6 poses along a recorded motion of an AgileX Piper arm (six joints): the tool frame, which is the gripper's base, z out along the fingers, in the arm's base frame.
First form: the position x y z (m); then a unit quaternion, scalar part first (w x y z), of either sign.
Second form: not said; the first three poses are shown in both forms.
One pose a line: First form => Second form
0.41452 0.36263 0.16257 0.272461 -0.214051 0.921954 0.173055 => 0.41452 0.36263 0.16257 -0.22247 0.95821 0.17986 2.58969
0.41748 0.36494 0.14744 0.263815 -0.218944 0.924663 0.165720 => 0.41748 0.36494 0.14744 -0.22699 0.95862 0.17181 2.60764
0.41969 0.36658 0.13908 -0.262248 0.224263 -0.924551 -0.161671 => 0.41969 0.36658 0.13908 -0.23240 0.95808 0.16753 2.61089
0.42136 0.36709 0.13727 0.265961 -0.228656 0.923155 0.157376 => 0.42136 0.36709 0.13727 -0.23720 0.95765 0.16326 2.60319
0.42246 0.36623 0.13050 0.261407 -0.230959 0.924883 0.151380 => 0.42246 0.36623 0.13050 -0.23928 0.95820 0.15683 2.61263
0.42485 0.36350 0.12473 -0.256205 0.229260 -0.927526 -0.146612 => 0.42485 0.36350 0.12473 -0.23718 0.95955 0.15167 2.62340
